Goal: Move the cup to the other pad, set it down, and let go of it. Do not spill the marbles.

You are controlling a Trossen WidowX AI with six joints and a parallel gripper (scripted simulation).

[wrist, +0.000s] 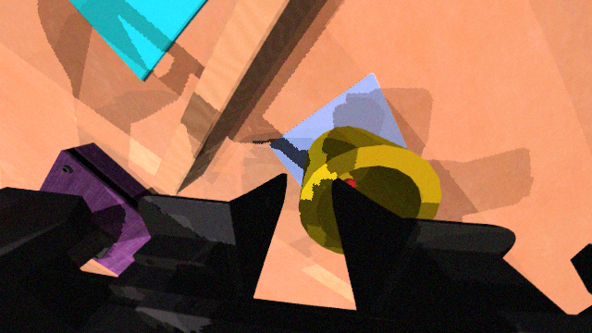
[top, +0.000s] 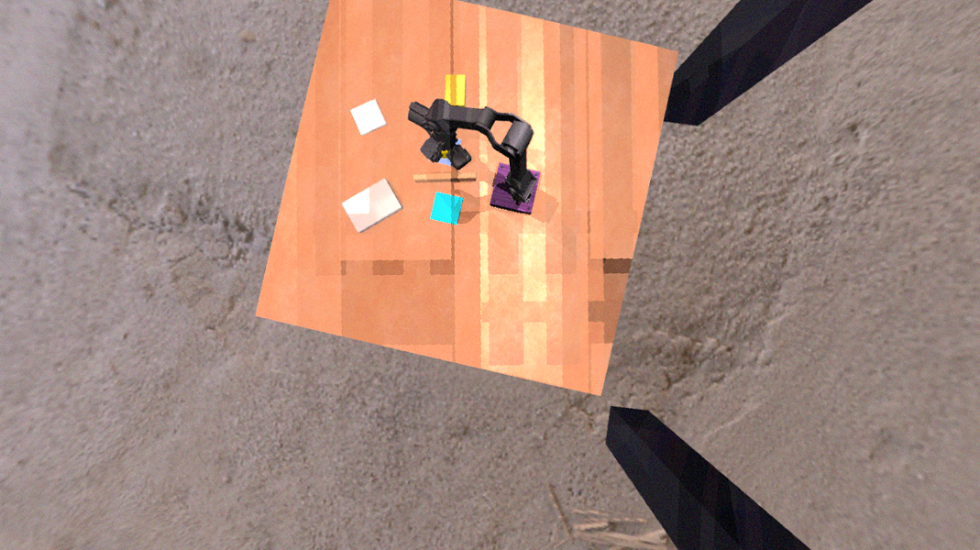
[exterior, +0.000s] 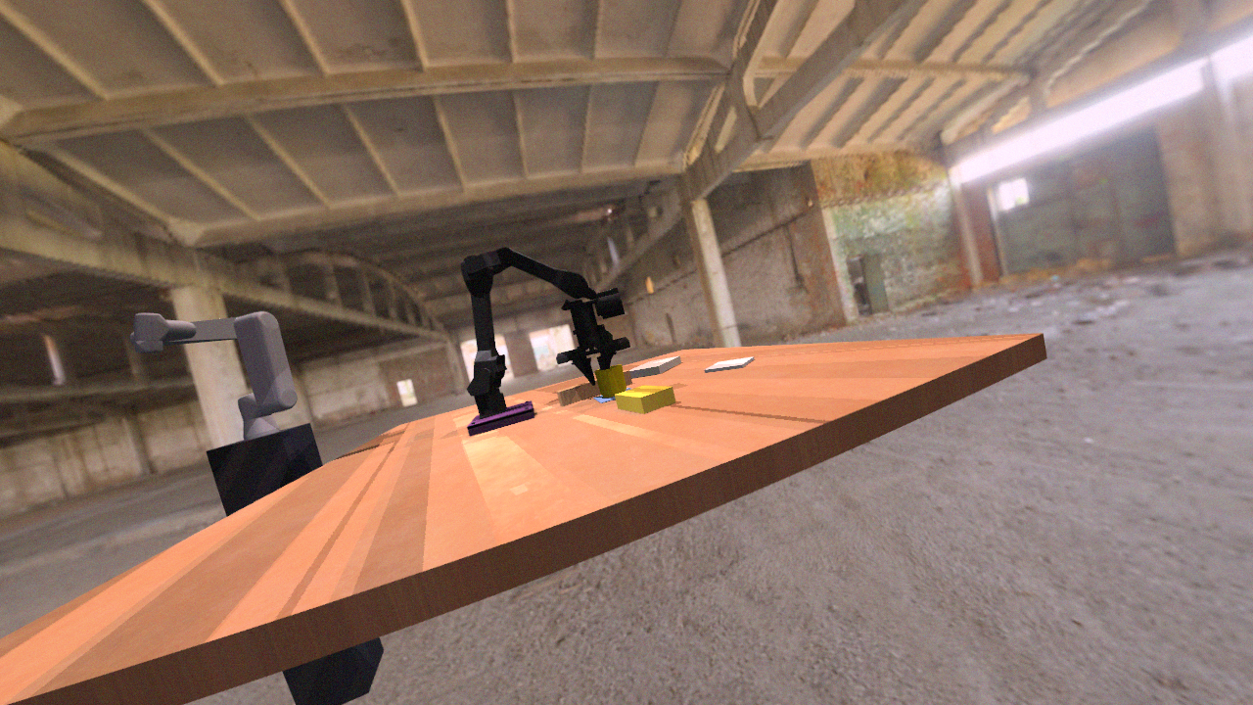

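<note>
My gripper tip is now 2 cm short of the yellow cup and 2 cm to the left of it. Round my gripper tip: red marble 2 cm ahead, 3 cm to the right, 2 cm below; then low wooden bar 1 cm ahead, 9 cm to the left, 3 cm below; then pale blue pad 3 cm ahead, 2 cm to the right, 4 cm below.
</note>
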